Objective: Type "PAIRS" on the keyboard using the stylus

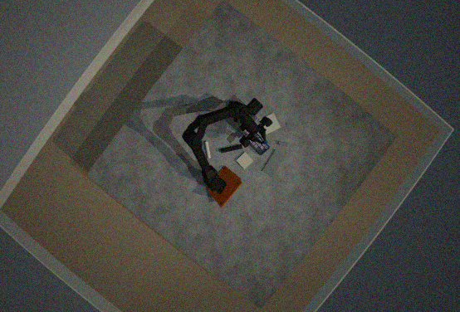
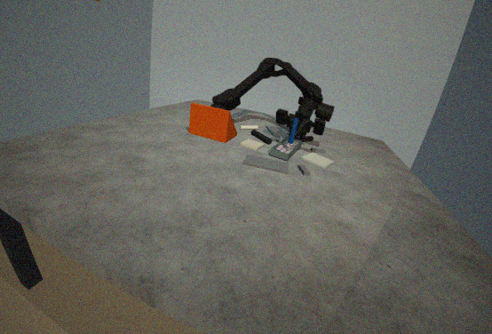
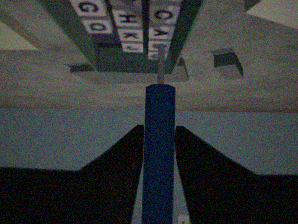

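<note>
Right now my gripper tip is 110 mm short of the white pad, 20 mm to the right of it and 70 mm above it. Also, from my gripper tip: blue stylus 10 mm below; cream pad 140 mm behind, 20 mm to the left, 70 mm below.
</note>
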